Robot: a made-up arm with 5 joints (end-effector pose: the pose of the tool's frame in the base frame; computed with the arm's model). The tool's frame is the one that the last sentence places. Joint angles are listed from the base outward.
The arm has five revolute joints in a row. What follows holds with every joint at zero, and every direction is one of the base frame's.
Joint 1 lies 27 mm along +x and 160 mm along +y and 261 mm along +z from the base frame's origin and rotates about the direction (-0.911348, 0.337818, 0.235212).
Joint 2 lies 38 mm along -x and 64 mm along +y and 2 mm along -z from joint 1 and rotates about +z.
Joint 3 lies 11 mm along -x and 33 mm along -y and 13 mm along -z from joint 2 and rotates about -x.
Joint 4 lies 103 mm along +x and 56 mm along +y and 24 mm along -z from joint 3 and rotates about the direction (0.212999, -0.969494, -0.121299).
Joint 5 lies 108 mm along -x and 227 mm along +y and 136 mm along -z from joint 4 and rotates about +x.
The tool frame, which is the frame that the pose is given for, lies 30 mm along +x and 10 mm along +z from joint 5; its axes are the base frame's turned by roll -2.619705, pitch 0.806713 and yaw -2.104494 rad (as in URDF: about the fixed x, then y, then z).
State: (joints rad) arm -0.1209 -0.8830 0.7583 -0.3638 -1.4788
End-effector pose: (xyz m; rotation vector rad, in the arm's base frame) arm 0.0363 0.3351 -0.0292 1.0055 -1.5013 1.0832
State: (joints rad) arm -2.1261 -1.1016 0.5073 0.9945 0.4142
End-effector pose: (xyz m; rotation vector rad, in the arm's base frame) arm 0.3246 0.1930 0.3735 1.7675 1.2027 0.2729
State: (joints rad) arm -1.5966 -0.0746 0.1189 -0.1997 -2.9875
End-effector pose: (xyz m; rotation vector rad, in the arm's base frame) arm 0.0864 0.3807 0.5346 1.3228 -1.9749 1.8680
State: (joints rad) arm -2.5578 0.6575 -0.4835 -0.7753 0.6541
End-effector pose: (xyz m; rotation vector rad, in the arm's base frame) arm -0.2369 0.1993 0.4202 -0.1370 -0.3666 1.5055
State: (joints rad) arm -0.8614 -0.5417 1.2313 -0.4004 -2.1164
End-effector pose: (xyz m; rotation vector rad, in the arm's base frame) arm 0.0241 0.4240 0.0414 1.5180 -0.9016 1.1124
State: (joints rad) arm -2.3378 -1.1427 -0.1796 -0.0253 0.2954
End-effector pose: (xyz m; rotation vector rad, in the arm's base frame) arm 0.1867 -0.0099 0.4346 2.0461 0.5699 1.6247
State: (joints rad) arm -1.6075 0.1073 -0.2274 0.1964 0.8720
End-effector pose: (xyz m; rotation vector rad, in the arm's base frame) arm 0.0365 0.2870 0.5982 0.7439 0.0631 1.3129
